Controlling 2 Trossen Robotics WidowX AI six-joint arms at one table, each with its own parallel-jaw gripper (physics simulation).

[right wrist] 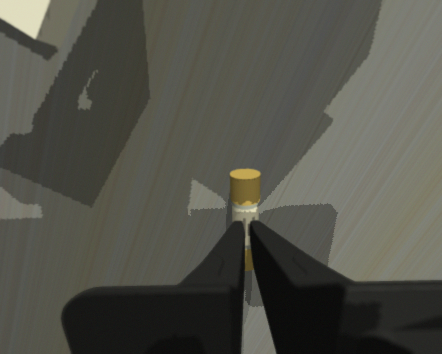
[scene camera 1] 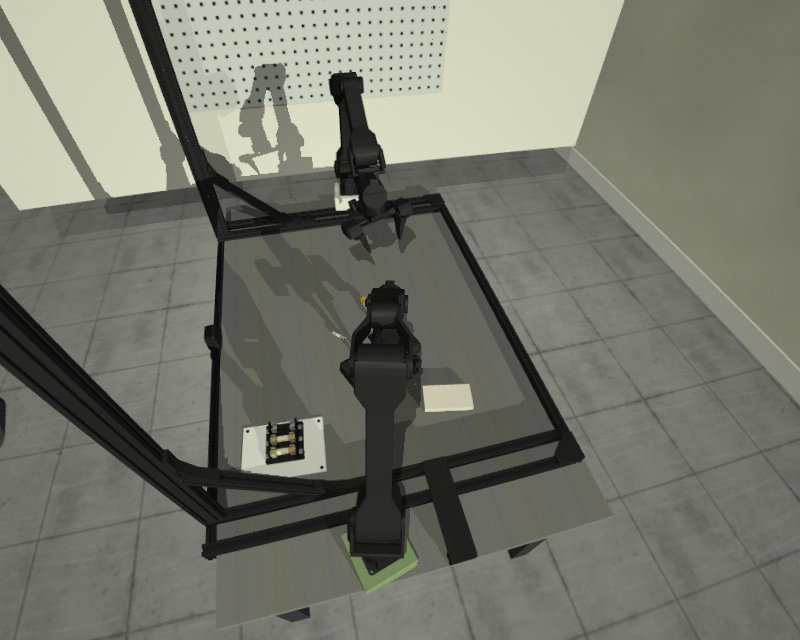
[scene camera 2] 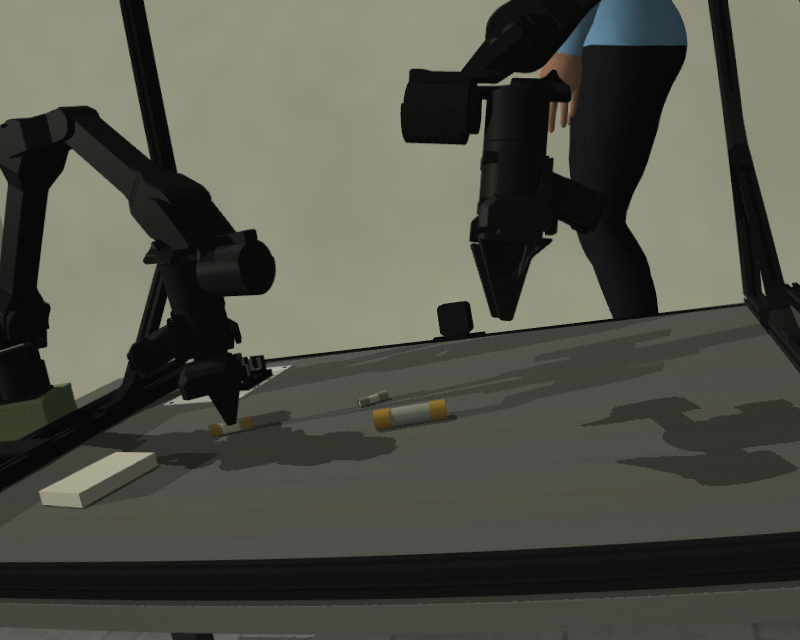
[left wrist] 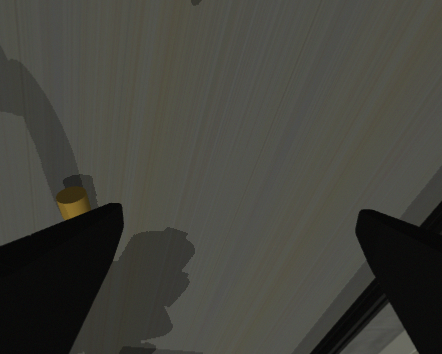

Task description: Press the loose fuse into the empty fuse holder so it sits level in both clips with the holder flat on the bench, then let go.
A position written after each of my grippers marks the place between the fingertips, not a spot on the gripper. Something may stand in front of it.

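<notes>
Scene camera 2: my left gripper (scene camera 2: 501, 319) open, holding nothing; a pale flat block (scene camera 2: 89, 484) resting on the table; my right gripper (scene camera 2: 232, 423). Scene camera 1: pale flat block (scene camera 1: 456, 397); my left gripper (scene camera 1: 385, 245). Right wrist view: pale flat block (right wrist: 51, 29); my right gripper (right wrist: 245, 229). Left wrist view: my left gripper (left wrist: 240, 217). Pale flat block out of frame in the left wrist view.
</notes>
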